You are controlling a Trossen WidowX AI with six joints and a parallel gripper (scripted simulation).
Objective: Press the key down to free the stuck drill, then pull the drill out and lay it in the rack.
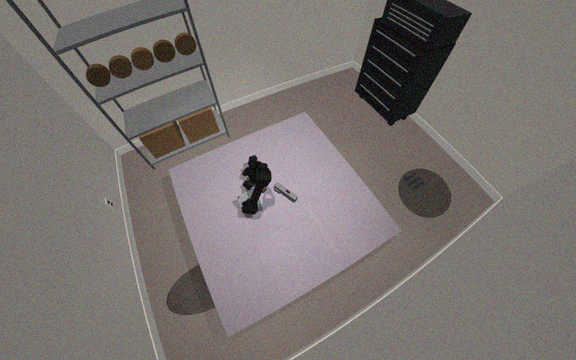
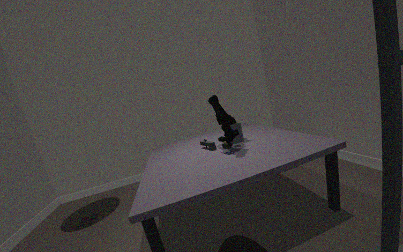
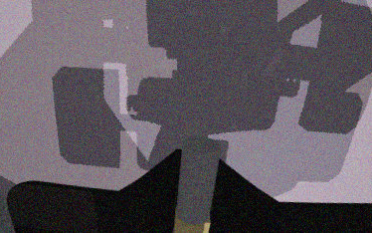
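The drill lies 20 mm ahead of my gripper tip, 40 mm to the right of it and 30 mm above it. The rest, counted from my gripper tip: olive-grey block: 20 mm ahead, 50 mm to the right; then drill sleeve: 160 mm ahead, 170 mm to the right, 20 mm above.
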